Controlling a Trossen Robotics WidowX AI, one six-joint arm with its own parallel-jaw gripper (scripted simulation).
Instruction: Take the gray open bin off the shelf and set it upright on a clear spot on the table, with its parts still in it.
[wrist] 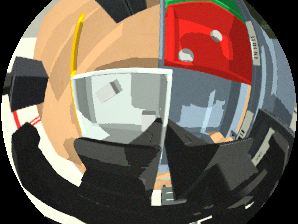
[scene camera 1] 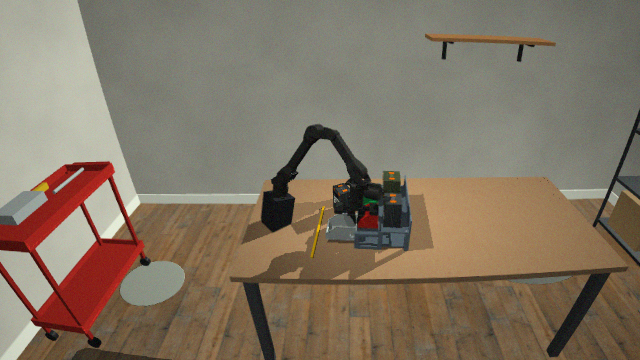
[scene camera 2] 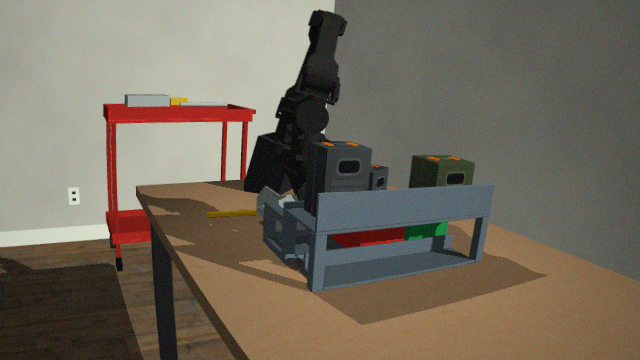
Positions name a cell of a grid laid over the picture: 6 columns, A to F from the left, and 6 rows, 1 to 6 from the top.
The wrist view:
gripper: D4
gray bin: C4
red bin: E2
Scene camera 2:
gripper: C4
dark gray box: D3
red bin: D4
